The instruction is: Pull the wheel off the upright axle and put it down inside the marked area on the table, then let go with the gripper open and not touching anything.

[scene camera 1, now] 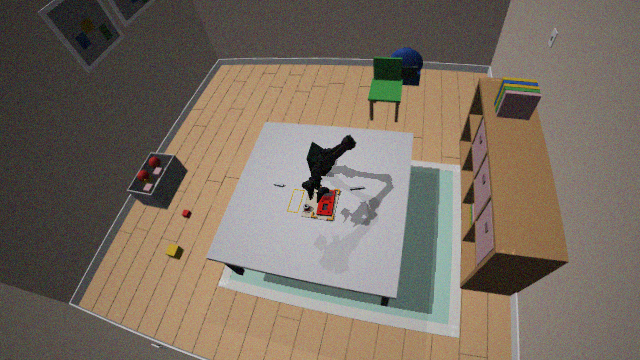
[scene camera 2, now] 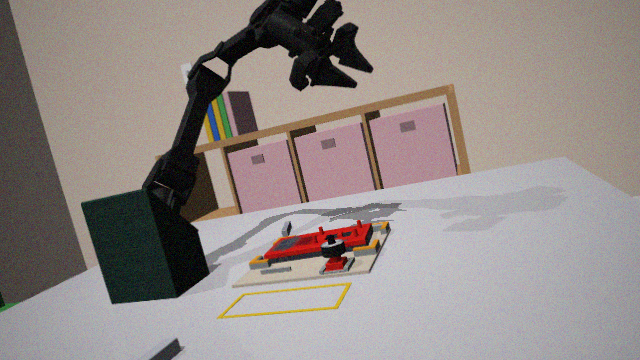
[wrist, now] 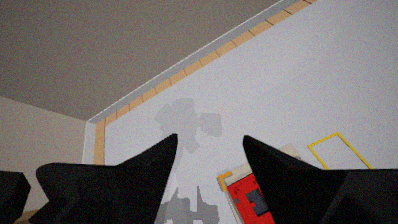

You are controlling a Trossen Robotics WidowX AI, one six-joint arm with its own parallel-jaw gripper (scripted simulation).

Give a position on a red assembly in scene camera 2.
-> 305,246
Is my gripper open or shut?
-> Open.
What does my gripper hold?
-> Nothing.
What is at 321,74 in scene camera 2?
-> My gripper.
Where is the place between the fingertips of my gripper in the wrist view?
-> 210,138
